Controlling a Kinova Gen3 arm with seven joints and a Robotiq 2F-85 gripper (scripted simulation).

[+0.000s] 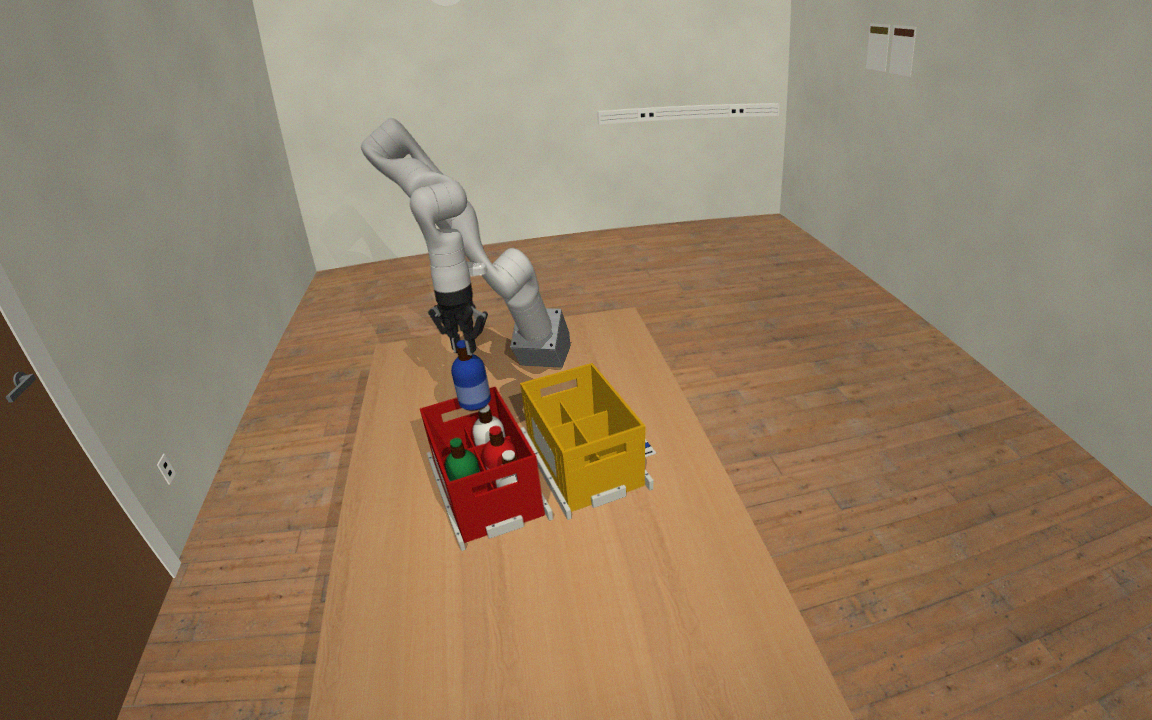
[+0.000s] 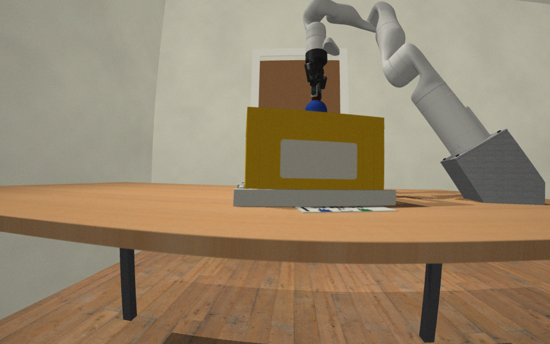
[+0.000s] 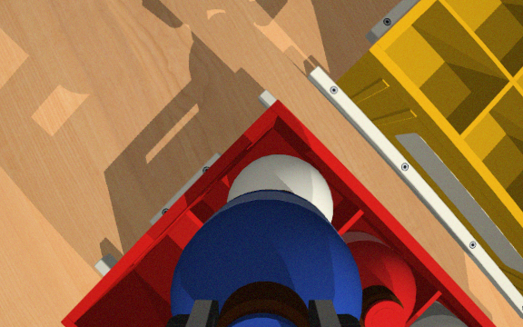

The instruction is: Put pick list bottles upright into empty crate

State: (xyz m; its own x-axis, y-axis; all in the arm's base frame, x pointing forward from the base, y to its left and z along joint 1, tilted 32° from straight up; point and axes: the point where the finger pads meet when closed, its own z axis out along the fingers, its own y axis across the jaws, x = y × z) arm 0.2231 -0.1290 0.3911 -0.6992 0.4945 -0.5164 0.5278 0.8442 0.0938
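The blue bottle lies 70 mm below my hand. From my hand the other things lie so: red bottle: 250 mm below, 80 mm ahead, 30 mm to the left; then red crate: 250 mm below, 90 mm ahead, 20 mm to the right; then green bottle: 250 mm below, 90 mm ahead, 60 mm to the right.
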